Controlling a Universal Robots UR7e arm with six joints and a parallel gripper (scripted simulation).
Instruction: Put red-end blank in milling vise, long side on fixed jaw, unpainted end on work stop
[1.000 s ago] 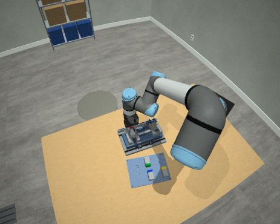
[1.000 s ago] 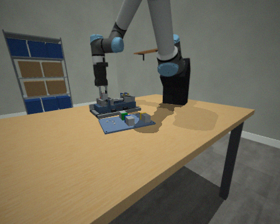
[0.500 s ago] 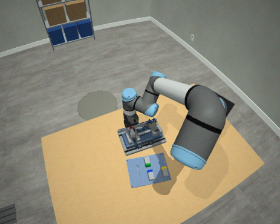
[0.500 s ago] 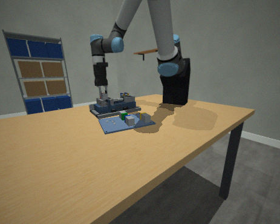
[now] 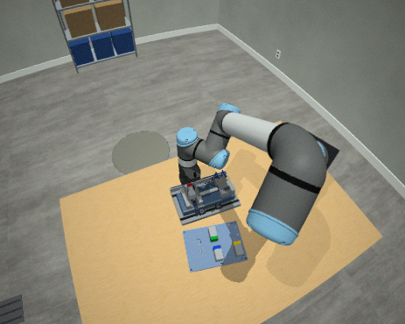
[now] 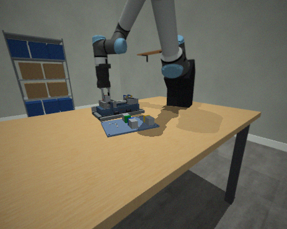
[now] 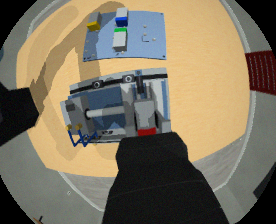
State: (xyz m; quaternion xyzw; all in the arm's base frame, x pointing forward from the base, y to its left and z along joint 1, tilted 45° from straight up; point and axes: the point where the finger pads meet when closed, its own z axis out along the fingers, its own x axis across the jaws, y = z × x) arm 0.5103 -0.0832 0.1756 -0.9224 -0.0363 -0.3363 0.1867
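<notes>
My hand is 2 cm above the red-ended blank. Also, from my hand: green-ended blank 8 cm behind, 18 cm to the left, 10 cm below; milling vise 7 cm behind, 1 cm to the right, 9 cm below; plate 8 cm behind, 23 cm to the left, 12 cm below.
</notes>
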